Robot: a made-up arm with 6 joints. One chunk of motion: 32 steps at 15 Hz.
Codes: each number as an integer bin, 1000 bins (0 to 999) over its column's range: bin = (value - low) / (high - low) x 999, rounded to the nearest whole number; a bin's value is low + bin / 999 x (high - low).
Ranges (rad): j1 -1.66..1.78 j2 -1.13..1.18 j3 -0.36..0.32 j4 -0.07..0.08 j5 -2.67..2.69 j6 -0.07..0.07
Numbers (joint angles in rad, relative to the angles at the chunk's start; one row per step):
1: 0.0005 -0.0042 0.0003 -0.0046 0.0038 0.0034
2: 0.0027 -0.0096 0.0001 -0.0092 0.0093 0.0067
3: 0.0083 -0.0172 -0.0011 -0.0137 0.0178 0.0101
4: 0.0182 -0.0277 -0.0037 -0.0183 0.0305 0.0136
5: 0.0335 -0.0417 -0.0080 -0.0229 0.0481 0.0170
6: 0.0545 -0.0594 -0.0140 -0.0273 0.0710 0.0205
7: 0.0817 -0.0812 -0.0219 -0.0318 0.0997 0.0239
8: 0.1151 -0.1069 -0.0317 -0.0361 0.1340 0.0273
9: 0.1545 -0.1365 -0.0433 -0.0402 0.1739 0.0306
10: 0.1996 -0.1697 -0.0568 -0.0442 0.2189 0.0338
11: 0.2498 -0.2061 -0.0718 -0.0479 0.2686 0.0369
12: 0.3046 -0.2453 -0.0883 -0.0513 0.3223 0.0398
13: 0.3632 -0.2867 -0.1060 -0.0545 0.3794 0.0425
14: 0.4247 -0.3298 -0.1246 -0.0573 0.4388 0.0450
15: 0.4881 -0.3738 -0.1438 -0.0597 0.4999 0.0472
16: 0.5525 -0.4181 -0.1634 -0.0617 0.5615 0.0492
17: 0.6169 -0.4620 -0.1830 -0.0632 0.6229 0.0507
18: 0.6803 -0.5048 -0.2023 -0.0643 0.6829 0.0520
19: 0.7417 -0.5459 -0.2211 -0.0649 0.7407 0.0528
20: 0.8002 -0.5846 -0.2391 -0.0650 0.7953 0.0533
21: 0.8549 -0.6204 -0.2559 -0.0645 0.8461 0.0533
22: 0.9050 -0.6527 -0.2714 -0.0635 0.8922 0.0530
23: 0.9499 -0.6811 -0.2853 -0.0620 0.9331 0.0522
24: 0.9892 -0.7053 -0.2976 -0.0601 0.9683 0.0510
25: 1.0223 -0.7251 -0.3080 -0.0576 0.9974 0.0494
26: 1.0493 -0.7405 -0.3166 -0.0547 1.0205 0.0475
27: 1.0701 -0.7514 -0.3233 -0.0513 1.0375 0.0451
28: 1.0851 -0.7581 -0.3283 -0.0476 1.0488 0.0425
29: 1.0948 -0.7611 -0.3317 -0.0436 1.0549 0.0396
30: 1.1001 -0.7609 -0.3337 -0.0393 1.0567 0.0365
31: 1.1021 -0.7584 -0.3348 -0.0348 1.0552 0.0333
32: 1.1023 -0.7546 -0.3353 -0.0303 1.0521 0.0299
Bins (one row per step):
1: 482 487 529 436 498 524
2: 483 485 529 405 499 547
3: 484 481 527 375 501 572
4: 487 477 523 344 503 597
5: 492 471 517 314 507 621
6: 498 463 508 284 511 646
7: 506 454 497 254 516 670
8: 516 442 482 226 523 694
9: 527 430 465 198 530 718
10: 540 415 445 172 538 741
11: 555 400 423 147 548 763
12: 571 383 399 125 558 784
13: 588 365 373 103 568 803
14: 605 346 346 85 579 821
15: 624 327 318 69 591 836
16: 643 308 289 55 602 851
17: 661 289 260 45 614 861
18: 680 270 232 38 625 871
19: 697 253 204 34 636 876
20: 714 236 178 33 646 880
21: 730 220 153 37 655 880
22: 745 206 130 43 664 878
23: 758 194 110 53 672 872
24: 769 184 92 66 678 863
25: 779 175 76 83 684 852
26: 787 168 64 102 688 838
27: 793 164 54 125 691 821
28: 797 161 47 149 693 803
29: 800 160 42 176 694 782
30: 802 160 39 204 695 760
31: 802 161 37 234 694 737
32: 802 162 36 264 694 713

